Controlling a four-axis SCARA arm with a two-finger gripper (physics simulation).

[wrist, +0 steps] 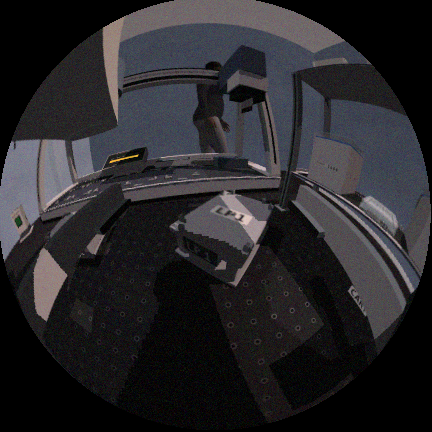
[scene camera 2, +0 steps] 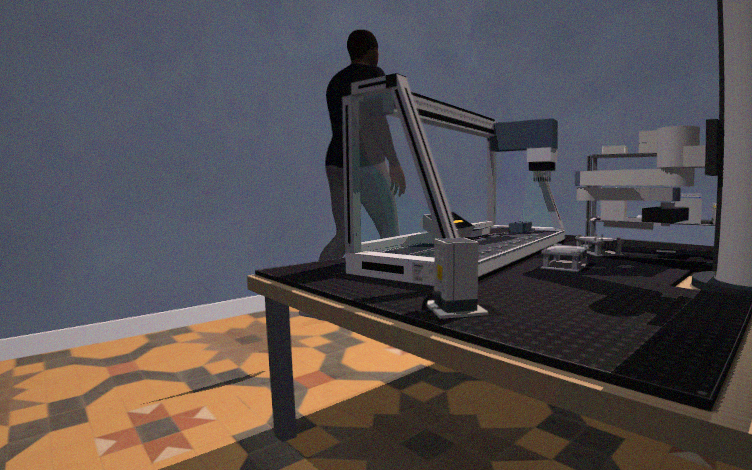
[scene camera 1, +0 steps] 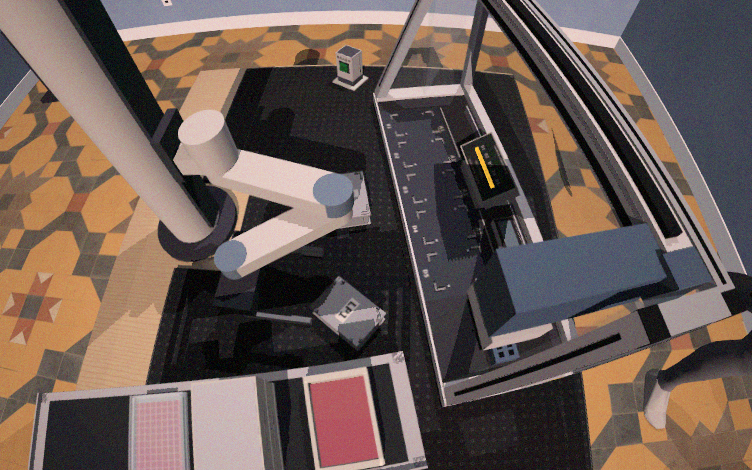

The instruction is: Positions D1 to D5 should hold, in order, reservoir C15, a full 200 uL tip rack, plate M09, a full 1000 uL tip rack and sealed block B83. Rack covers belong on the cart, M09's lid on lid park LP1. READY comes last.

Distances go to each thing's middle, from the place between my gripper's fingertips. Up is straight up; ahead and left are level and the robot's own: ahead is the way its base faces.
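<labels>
Green-screen device (scene camera 2: 465,254): 50 mm below my hand and 850 mm to the left of it. The red-topped labware item (scene camera 1: 342,420) is 250 mm above my hand, 280 mm to the right of it and 100 mm ahead of it.
</labels>
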